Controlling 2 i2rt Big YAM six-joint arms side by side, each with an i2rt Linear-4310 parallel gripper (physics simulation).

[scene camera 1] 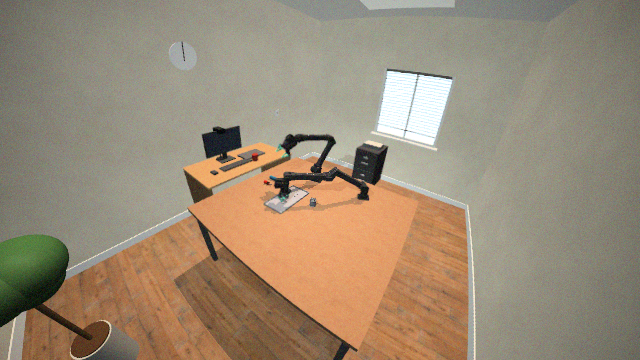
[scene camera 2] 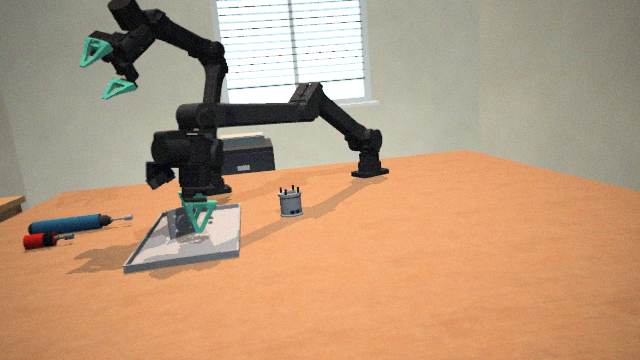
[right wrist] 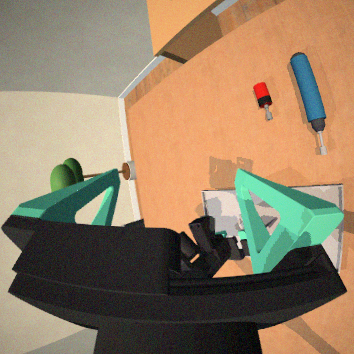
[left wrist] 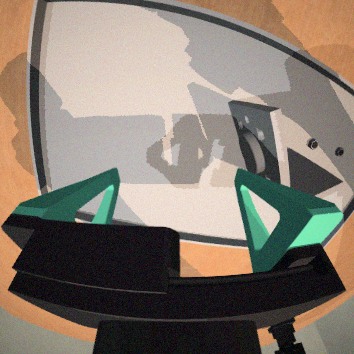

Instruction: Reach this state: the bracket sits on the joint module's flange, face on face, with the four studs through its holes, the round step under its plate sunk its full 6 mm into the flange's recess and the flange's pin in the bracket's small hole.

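Frame: origin at the left arm's base, x ahead, y left, z up, level; millimetres.
Seen in the pictures: left gripper, fingertip midpoint: (scene camera 1: 284, 199) (scene camera 2: 196, 227) (right wrist: 238, 230) (left wrist: 176, 174); right gripper, fingertip midpoint: (scene camera 1: 278, 154) (scene camera 2: 93, 83) (right wrist: 177, 174); left arm's base, link origin: (scene camera 1: 363, 197) (scene camera 2: 370, 174) (left wrist: 279, 323); right arm's base, link origin: (scene camera 1: 316, 180).
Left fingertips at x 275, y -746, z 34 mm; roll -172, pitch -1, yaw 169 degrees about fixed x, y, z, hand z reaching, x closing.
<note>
Pixels of each thing's top centre, then the offset from my left fingertips to it.
- bracket, top centre: (left wrist: 311, 159) (scene camera 2: 176, 206) 40 mm up, 81 mm back, 16 mm right
- tray, top centre: (left wrist: 247, 166) (scene camera 2: 193, 227) (right wrist: 260, 226) (scene camera 1: 287, 197) 18 mm down, 64 mm back, 14 mm left
- joint module, top centre: (scene camera 2: 289, 187) (scene camera 1: 313, 198) 40 mm up, 28 mm back, 268 mm left
- blue screwdriver, top centre: (right wrist: 310, 99) (scene camera 2: 81, 215) 7 mm up, 345 mm back, 189 mm right
The bracket (scene camera 2: 173, 225) (left wrist: 265, 122) is a grey plate with a large round opening. It stands on edge in the tray (scene camera 1: 281, 211) (scene camera 2: 180, 261) (left wrist: 34, 100), partly hidden by a green finger in scene camera 2. The joint module (scene camera 1: 313, 202) (scene camera 2: 291, 204), a grey cylinder with upright dark studs, stands on the table beside the tray, apart from the bracket. My left gripper (scene camera 1: 283, 198) (scene camera 2: 196, 225) (left wrist: 176, 174) is open, pointing down over the tray; the bracket shows near its right-hand fingertip in the left wrist view. My right gripper (scene camera 1: 281, 152) (scene camera 2: 93, 82) (right wrist: 177, 174) is open and empty, high up.
Small dark screws (left wrist: 312, 144) (left wrist: 339, 151) are in the tray near the bracket. A blue screwdriver (scene camera 2: 70, 223) (right wrist: 307, 87) and a short red one (scene camera 2: 40, 241) (right wrist: 261, 92) lie on the table beyond the tray. A side desk (scene camera 1: 200, 175) stands behind.
</note>
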